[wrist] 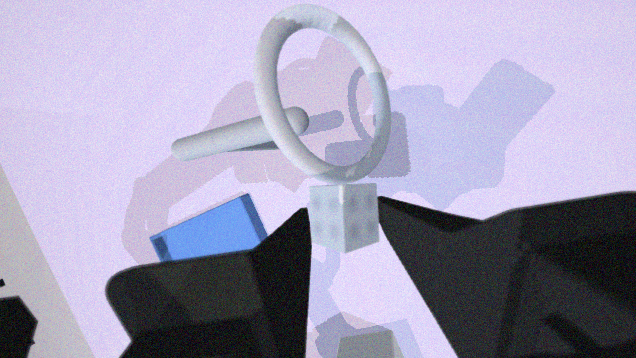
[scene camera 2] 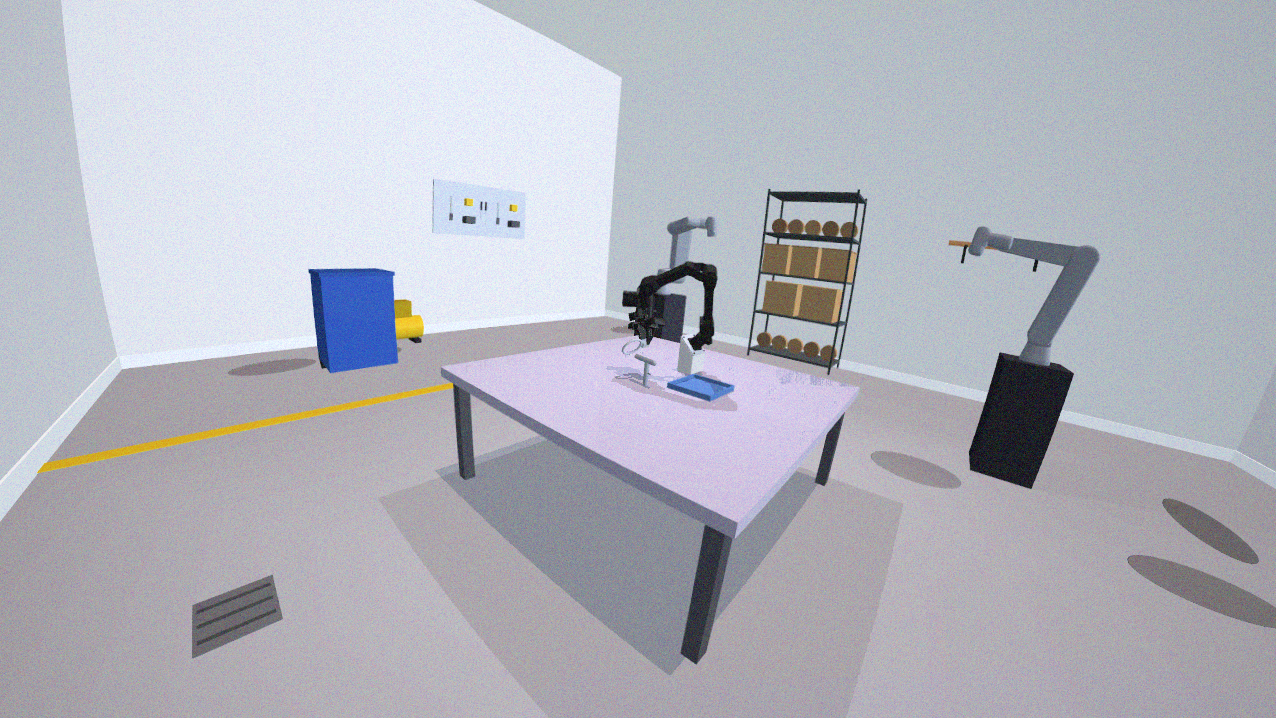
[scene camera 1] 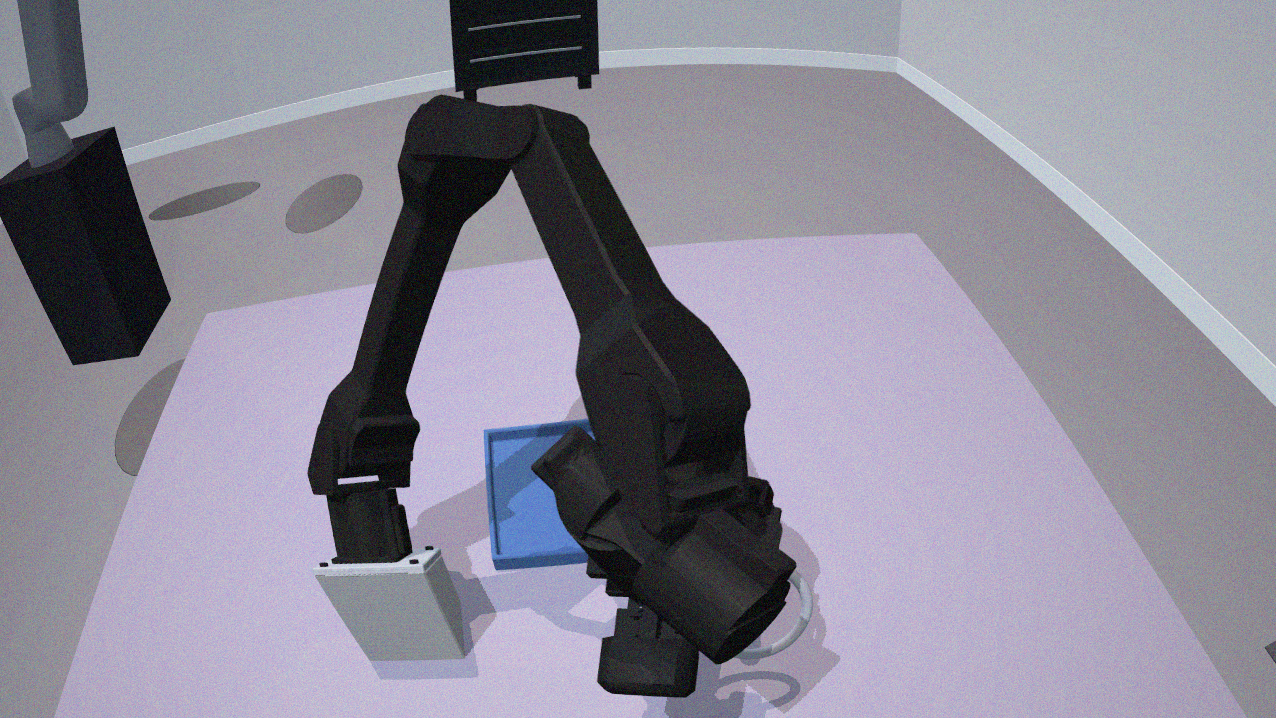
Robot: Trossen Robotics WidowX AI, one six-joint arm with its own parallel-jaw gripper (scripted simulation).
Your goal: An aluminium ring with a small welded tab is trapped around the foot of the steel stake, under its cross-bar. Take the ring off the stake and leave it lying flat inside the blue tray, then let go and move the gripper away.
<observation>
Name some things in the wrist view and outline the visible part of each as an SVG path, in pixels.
My gripper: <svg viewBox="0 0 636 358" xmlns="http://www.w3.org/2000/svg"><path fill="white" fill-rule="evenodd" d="M0 298L0 358L28 358L28 352L38 321L19 296ZM307 207L299 208L253 249L132 266L109 278L105 284L106 298L116 318L131 340L128 347L118 358L306 358L312 257L311 228ZM636 358L636 191L621 191L514 208L484 220L438 211L385 196L377 196L379 223L383 233L458 358Z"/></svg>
An aluminium ring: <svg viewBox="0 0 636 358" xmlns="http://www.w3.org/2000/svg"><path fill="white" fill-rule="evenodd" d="M293 5L281 9L272 16L263 28L257 41L253 59L255 96L265 126L282 153L307 175L322 182L338 184L309 186L311 240L314 244L347 254L380 242L377 183L349 183L356 182L369 175L377 167L386 151L391 131L391 104L388 87L383 71L370 46L357 29L345 18L320 5ZM299 30L317 29L337 38L351 51L361 64L368 78L375 102L375 133L368 152L355 164L337 166L318 158L301 142L287 119L278 90L277 64L284 43L293 33Z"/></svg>
</observation>
